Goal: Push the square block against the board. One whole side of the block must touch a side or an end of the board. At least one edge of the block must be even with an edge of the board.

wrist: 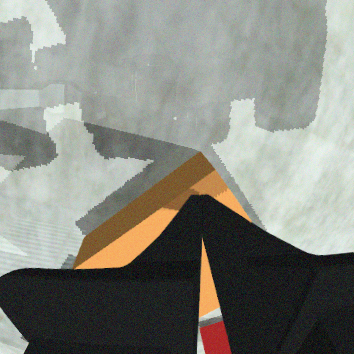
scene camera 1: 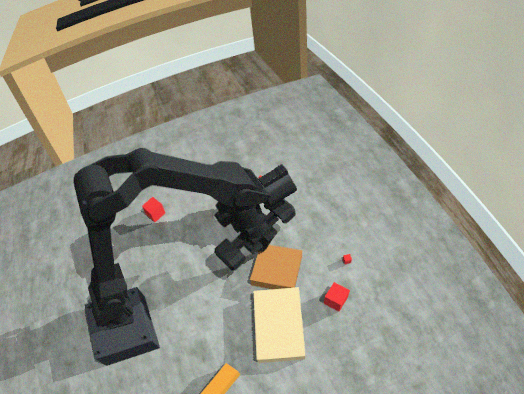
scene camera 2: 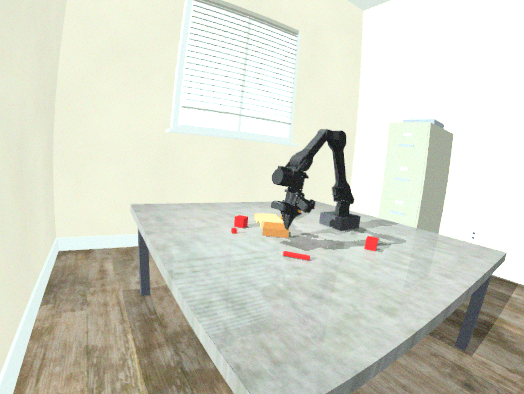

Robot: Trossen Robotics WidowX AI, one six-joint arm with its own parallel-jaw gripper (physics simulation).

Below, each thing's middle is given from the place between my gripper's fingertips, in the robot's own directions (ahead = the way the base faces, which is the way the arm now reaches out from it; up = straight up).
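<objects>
From my hand, the square block [scene camera 1: 277,267] is 2 cm below, 1 cm ahead and 5 cm to the right. Then there's the board [scene camera 1: 278,321], which is also 2 cm below my hand, 3 cm behind it and 18 cm to the right of it. Of these, going by their middles, the square block is the nearest to my hand.
</objects>
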